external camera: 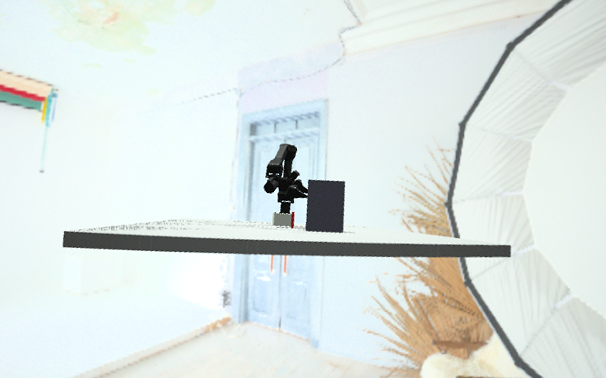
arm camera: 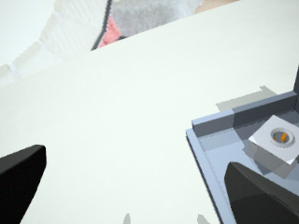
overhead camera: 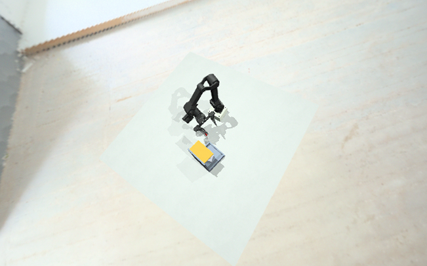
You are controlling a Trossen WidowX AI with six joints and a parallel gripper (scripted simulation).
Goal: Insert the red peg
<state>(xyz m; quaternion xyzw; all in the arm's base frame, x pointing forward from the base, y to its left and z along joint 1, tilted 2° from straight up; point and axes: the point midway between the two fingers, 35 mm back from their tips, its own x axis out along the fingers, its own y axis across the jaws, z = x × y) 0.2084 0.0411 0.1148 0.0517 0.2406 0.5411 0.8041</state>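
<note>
My gripper tip is now 13 cm above the red peg and 8 cm to the left of it. Also, from my gripper tip: orange roof: 18 cm ahead, 5 cm above, 2 cm to the left; then dark box wall: 22 cm ahead, 5 cm below, 1 cm to the left.
</note>
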